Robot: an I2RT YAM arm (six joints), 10 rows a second.
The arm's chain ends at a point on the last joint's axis. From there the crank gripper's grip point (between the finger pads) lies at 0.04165 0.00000 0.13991 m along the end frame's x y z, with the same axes.
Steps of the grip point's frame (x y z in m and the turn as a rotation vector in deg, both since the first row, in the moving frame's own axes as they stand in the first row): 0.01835, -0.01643, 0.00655, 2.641, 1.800, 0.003; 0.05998, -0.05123, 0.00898, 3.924, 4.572, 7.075; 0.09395, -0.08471, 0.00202, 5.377, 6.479, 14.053; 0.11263, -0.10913, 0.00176, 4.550, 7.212, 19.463; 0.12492, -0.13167, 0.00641, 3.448, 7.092, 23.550; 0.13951, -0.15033, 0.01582, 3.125, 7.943, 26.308
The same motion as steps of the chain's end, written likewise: 0.01398, -0.01002, 0.00808, 2.641, 1.800, 0.003; 0.04872, -0.04761, 0.01289, 3.924, 4.572, 7.075; 0.07825, -0.08398, 0.00769, 5.377, 6.479, 14.053; 0.09626, -0.11526, 0.00786, 4.550, 7.212, 19.463; 0.11021, -0.14376, 0.01220, 3.448, 7.092, 23.550; 0.12384, -0.16590, 0.02238, 3.125, 7.943, 26.308
